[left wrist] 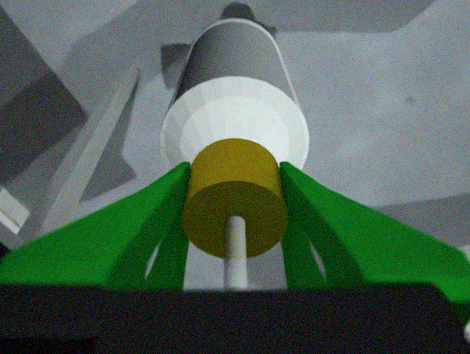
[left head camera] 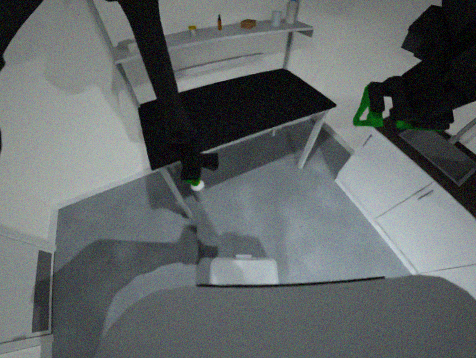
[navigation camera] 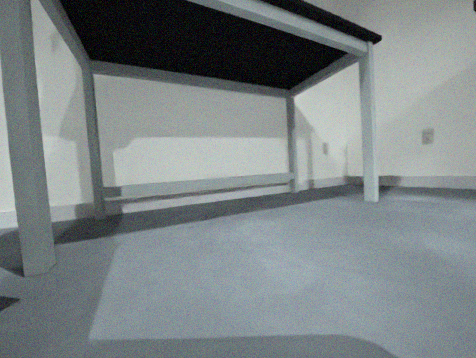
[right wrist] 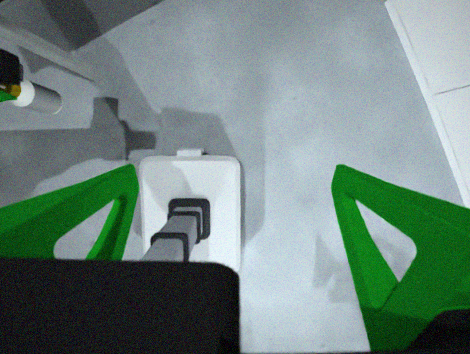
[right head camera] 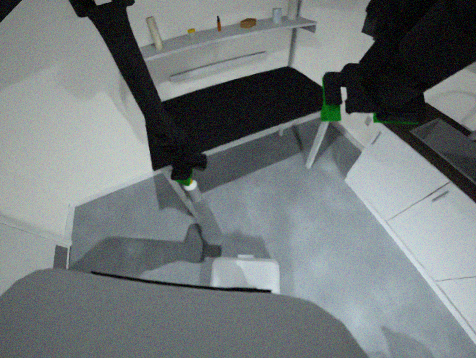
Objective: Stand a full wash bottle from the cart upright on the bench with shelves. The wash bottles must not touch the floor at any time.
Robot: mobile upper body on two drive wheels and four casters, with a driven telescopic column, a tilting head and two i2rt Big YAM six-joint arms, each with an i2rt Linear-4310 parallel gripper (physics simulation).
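Frame: origin at the left arm's base, x ahead, y left, z up, level; centimetres.
Where they show: left gripper, between the fingertips: (left wrist: 234, 176) (left head camera: 196, 182) (right wrist: 14, 90) (right head camera: 188, 182); right gripper, between the fingertips: (left head camera: 376, 123) (right wrist: 235, 175) (right head camera: 348, 118).
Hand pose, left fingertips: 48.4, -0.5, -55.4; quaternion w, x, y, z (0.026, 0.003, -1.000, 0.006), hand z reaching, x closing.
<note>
Things, the pixels of their top centre, and the offset from my left fingertips, as dx, dy, dz. "*": a spot on its surface instead. Level surfaces: height alone.
- wash bottle, centre of its top: (left wrist: 239, 331) (left head camera: 191, 174) (right head camera: 182, 174) +0.2, +0.8, +5.6
- bench, height of its surface: dz -18.8
- bench leg, a spot on its surface: (navigation camera: 32, 150) * +28.1, +29.9, -79.5
A wash bottle (left head camera: 197, 185) (right head camera: 190, 185) (left wrist: 235, 110) (right wrist: 45, 97) with a yellow cap, white shoulder and grey body hangs base down over the floor, in front of the bench's near edge. My left gripper (left head camera: 192, 180) (right head camera: 185, 179) (left wrist: 234, 176) is shut on its cap. A thin pale tube rises from the cap in the left wrist view. How full the bottle is cannot be told. The bench (left head camera: 250, 100) (right head camera: 240, 105) has a black top, partly hidden by my left arm. My right gripper (left head camera: 389, 124) (right head camera: 356, 119) (right wrist: 235, 175) is open and empty at the right. The cart cannot be made out.
A shelf (left head camera: 175, 43) (right head camera: 175, 40) with small jars and bottles runs above the bench top. White cabinets (left head camera: 385, 170) (right head camera: 400, 175) with a sink stand at the right. A bench leg (navigation camera: 32, 150) stands near the navigation camera. A white box-like base (right wrist: 220, 185) is below.
</note>
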